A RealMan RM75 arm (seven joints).
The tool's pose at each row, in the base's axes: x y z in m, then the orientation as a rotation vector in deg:
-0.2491 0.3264 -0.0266 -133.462 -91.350 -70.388
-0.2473 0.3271 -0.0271 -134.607 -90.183 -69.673
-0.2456 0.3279 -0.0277 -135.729 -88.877 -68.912
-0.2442 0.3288 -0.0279 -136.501 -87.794 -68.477
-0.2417 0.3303 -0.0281 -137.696 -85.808 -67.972
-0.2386 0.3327 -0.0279 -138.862 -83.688 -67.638
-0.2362 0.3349 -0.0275 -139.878 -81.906 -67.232
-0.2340 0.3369 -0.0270 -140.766 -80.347 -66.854
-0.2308 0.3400 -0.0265 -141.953 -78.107 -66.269
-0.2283 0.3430 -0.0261 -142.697 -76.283 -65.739
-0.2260 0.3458 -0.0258 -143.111 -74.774 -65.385
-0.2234 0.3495 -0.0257 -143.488 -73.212 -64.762
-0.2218 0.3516 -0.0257 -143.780 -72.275 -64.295
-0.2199 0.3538 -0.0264 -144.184 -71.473 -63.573
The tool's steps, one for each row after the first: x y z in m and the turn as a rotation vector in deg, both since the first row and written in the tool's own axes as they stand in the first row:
0.0005 0.0009 0.0017 -0.075 -0.617 0.978
0.0009 0.0017 0.0034 -0.105 -1.203 2.054
0.0017 0.0024 0.0048 -0.169 -1.537 2.902
0.0031 0.0036 0.0070 -0.359 -1.934 4.393
0.0055 0.0051 0.0098 -0.649 -2.243 5.937
0.0078 0.0062 0.0119 -0.857 -2.578 7.250
0.0099 0.0072 0.0137 -1.041 -2.889 8.397
0.0130 0.0085 0.0166 -1.249 -3.308 10.045
0.0159 0.0093 0.0192 -1.271 -3.535 11.395
0.0186 0.0100 0.0216 -1.230 -3.573 12.500
0.0218 0.0104 0.0247 -1.009 -3.668 13.693
0.0237 0.0107 0.0266 -0.867 -3.804 14.425
0.0252 0.0110 0.0291 -0.649 -4.131 15.106

